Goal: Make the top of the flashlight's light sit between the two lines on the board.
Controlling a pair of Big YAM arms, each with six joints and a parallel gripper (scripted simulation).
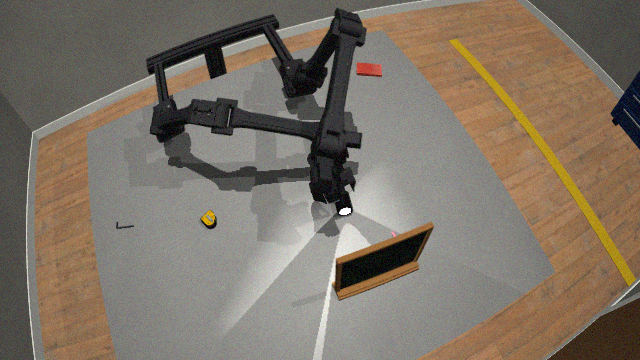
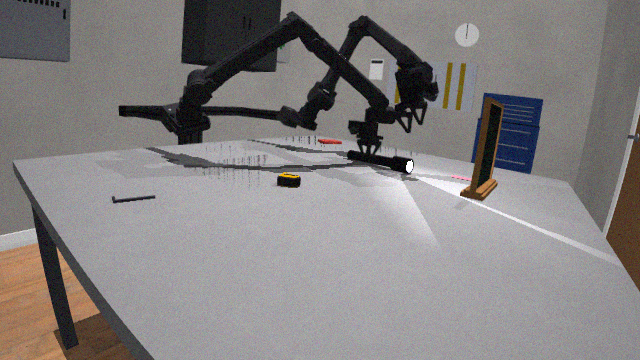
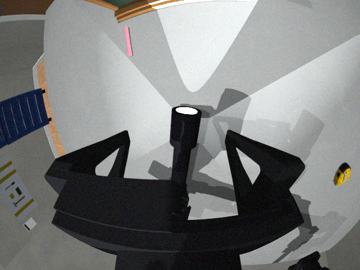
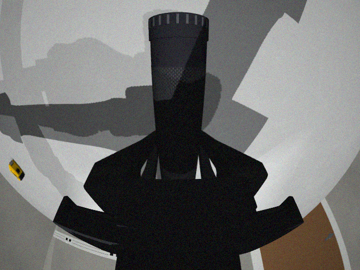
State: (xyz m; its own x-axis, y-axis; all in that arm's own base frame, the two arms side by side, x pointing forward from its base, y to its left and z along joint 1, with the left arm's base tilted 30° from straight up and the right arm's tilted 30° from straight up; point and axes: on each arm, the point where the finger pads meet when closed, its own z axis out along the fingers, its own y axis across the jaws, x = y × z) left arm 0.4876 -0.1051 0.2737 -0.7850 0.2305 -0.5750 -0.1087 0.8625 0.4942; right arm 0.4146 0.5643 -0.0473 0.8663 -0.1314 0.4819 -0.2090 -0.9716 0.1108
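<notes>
Now: left hand 60 mm past the flashlight head, 40 mm to the right of it and 150 mm above it. Also, from my left hand: black hex key 260 mm behind, 850 mm to the right, 180 mm below; then black flashlight 130 mm behind, 50 mm to the left, 150 mm below; then pink stick 160 mm ahead, 170 mm to the left, 170 mm below.
</notes>
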